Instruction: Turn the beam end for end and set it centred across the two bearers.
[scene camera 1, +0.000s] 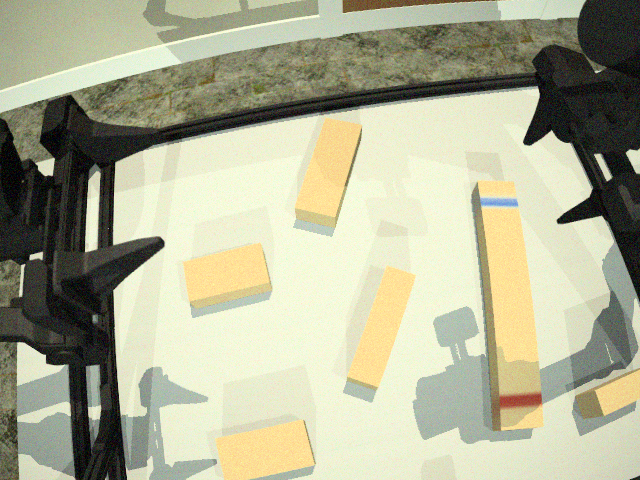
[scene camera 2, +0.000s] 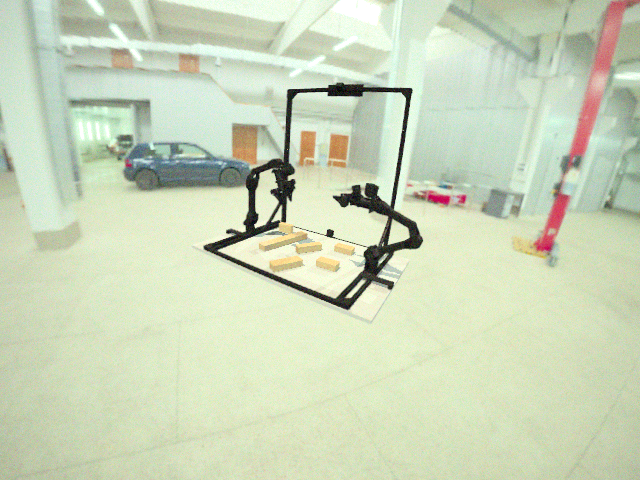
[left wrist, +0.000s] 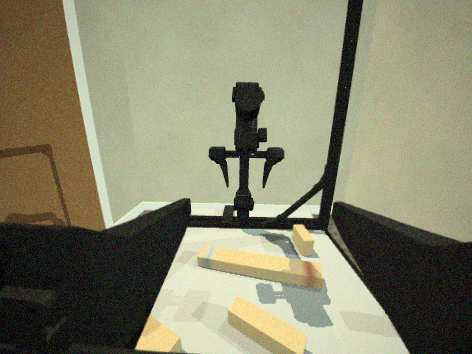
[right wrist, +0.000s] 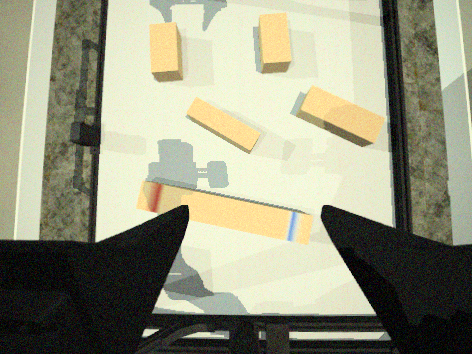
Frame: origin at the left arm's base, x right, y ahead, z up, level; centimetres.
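Where they show: left gripper, fingertip midpoint: (scene camera 1: 161, 184) (scene camera 2: 336, 195) (left wrist: 261, 206); right gripper, fingertip midpoint: (scene camera 1: 542, 181) (scene camera 2: 286, 203) (left wrist: 245, 187) (right wrist: 254, 211); left arm's base at its link origin: (scene camera 1: 89, 345) (scene camera 2: 370, 271); right arm's base at its link origin: (scene camera 2: 250, 232) (left wrist: 242, 220) (right wrist: 244, 339).
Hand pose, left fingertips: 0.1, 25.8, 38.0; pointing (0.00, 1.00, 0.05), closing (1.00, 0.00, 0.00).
Each offset is from my left fingertips to the top centre of the thing, as dx, dy, dz.
The beam {+4.4, +37.6, -36.1} (scene camera 1: 509, 289) (scene camera 2: 283, 241) (left wrist: 255, 264) (right wrist: 230, 214) is a long tan bar lying flat on the table at the right of scene camera 1, its blue band at the top end and red band at the bottom end. Two short, like-sized blocks, seemingly the bearers, lie apart at the left: the upper block {-7.4, -2.5, -36.1} (scene camera 1: 226, 273) (scene camera 2: 327, 263) (right wrist: 274, 40) and the lower block {+18.7, -0.7, -36.1} (scene camera 1: 266, 449) (scene camera 2: 344, 249) (right wrist: 165, 50). My left gripper (scene camera 1: 162, 187) is open and empty, raised at the left edge. My right gripper (scene camera 1: 542, 181) (left wrist: 245, 187) (right wrist: 254, 211) is open and empty above the beam's side of the table.
A thick block {-22.3, +15.8, -36.1} (scene camera 1: 328, 170) (scene camera 2: 285, 263) (right wrist: 342, 115) lies near the top edge. A narrow block {+4.5, +18.0, -35.5} (scene camera 1: 381, 328) (scene camera 2: 309, 247) (left wrist: 267, 325) (right wrist: 224, 125) lies between the bearers and beam. Another block {+22.5, +50.2, -33.6} (scene camera 1: 620, 392) (scene camera 2: 285, 227) (left wrist: 303, 240) lies right of the beam's red end. A black frame borders the table.
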